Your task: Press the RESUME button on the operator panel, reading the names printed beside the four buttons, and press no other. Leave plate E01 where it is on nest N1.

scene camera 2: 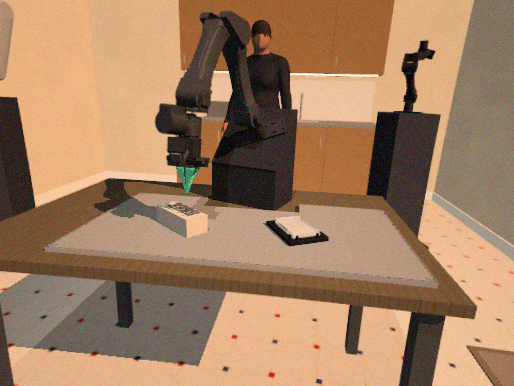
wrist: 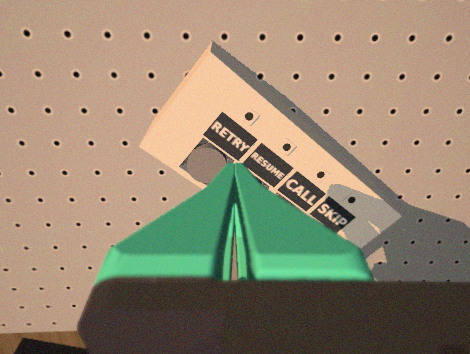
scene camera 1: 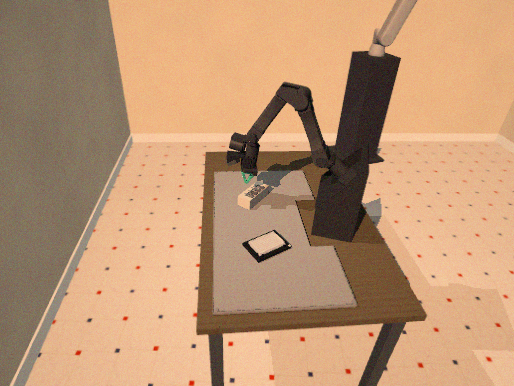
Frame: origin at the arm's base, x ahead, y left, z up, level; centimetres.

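Where they show: gripper, fingertip midpoint: [scene camera 2: 186,193] [wrist: 234,176] [scene camera 1: 246,183]; arm's base, origin of the base link: [scene camera 2: 260,133] [scene camera 1: 344,174].
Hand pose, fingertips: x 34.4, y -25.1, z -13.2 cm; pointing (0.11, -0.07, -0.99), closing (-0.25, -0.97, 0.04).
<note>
Each offset is from my fingertips to the top centre of the thing. Level surfaces: height alone.
The operator panel {dx -4.8, dy -2.0, dz -6.2 cm} [scene camera 1: 245,201] [scene camera 2: 197,227] [wrist: 192,95] is a pale box on the grey mat. In the wrist view its labels read RETRY {dx -0.9, dy +0.2, dz -6.4 cm} [wrist: 230,135], RESUME {dx -3.3, dy -1.5, dz -6.4 cm} [wrist: 267,165], CALL {dx -5.7, dy -3.3, dz -6.4 cm} [wrist: 301,191] and SKIP {dx -8.2, dy -5.0, dz -6.4 cm} [wrist: 332,214]. The round grey RETRY button {dx -2.2, dy +2.0, dz -6.2 cm} [wrist: 205,163] shows; the fingers hide most or all of the other three buttons. My gripper [scene camera 1: 247,182] [scene camera 2: 187,192] [wrist: 234,176] is shut and empty, its green tips pointing down above the panel, apart from it. White plate E01 {dx +1.6, dy +31.2, dz -9.1 cm} [scene camera 1: 268,242] [scene camera 2: 298,226] lies on black nest N1 {dx +1.6, dy +31.2, dz -9.6 cm} [scene camera 1: 259,258] [scene camera 2: 295,242].
The perforated grey mat {dz -11.7 cm} [scene camera 1: 250,292] [scene camera 2: 370,260] [wrist: 75,200] lies on the wooden table [scene camera 1: 380,295] [scene camera 2: 30,262]. My arm's dark pedestal [scene camera 2: 245,182] stands at the table's rear edge. A person [scene camera 2: 270,75] stands behind it. Another arm [scene camera 2: 410,80] stands on a pedestal at the right.
</note>
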